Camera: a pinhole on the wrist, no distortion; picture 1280 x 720 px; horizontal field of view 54.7 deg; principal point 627.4 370.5 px. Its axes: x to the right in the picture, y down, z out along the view. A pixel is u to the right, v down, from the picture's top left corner.
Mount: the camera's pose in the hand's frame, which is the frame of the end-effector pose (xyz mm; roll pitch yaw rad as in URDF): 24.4 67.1 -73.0 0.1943 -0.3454 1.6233
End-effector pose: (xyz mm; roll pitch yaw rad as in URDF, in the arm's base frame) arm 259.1 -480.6 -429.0 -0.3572 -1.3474 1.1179
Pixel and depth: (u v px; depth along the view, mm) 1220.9 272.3 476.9
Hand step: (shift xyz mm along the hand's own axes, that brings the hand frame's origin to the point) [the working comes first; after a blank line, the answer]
In the camera's frame: 228.8 -37.8 476.9

150.3 133.1 437.9
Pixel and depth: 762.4 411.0 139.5
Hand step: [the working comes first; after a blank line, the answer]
In the camera's frame: 15.2 4.6 139.5

48.5 36.0 61.8
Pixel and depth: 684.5 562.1 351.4
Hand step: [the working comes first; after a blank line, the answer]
In the camera's frame: 16.2 54.4 351.4

44.4 -37.0 266.8
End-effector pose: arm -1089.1 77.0 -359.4 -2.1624 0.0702 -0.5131
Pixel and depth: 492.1 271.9 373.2
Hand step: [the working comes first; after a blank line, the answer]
In the camera's frame: -40.8 -29.7 373.2

133.9 -87.8 252.3
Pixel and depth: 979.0 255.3 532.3
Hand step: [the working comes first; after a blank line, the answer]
In the camera's frame: 151.3 -49.6 532.3

177.2 43.8 460.6
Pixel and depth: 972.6 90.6 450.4
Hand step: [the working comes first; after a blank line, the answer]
In the camera's frame: 125.7 -101.9 450.4

212.4 52.2 366.9
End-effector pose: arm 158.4 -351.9 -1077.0 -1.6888 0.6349 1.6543
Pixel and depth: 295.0 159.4 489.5
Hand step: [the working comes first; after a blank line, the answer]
In the camera's frame: -131.5 -83.5 489.5

215.4 -204.1 319.2
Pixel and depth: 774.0 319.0 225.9
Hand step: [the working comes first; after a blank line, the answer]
In the camera's frame: 26.8 -9.4 225.9

79.8 20.7 142.9
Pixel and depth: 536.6 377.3 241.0
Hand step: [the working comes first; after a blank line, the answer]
In the camera's frame: -17.7 1.3 241.0

74.6 -27.2 143.8
